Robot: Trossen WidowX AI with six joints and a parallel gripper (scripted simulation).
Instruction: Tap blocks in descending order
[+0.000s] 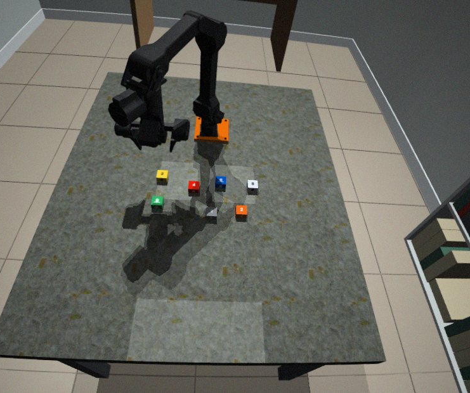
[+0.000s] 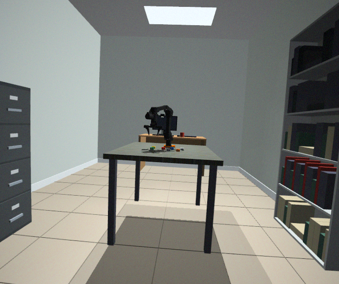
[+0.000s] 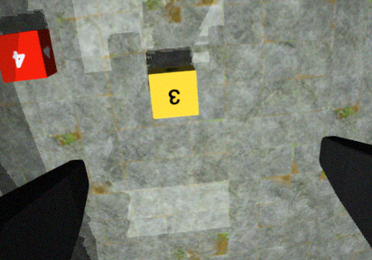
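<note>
Now: the green block 100 mm ahead of my gripper tip and 110 mm below it. From my gripper tip the other things lie so: yellow block 10 mm to the left, 110 mm below; then blue block 20 mm ahead, 190 mm to the left, 110 mm below; then red block 40 mm ahead, 110 mm to the left, 110 mm below.
</note>
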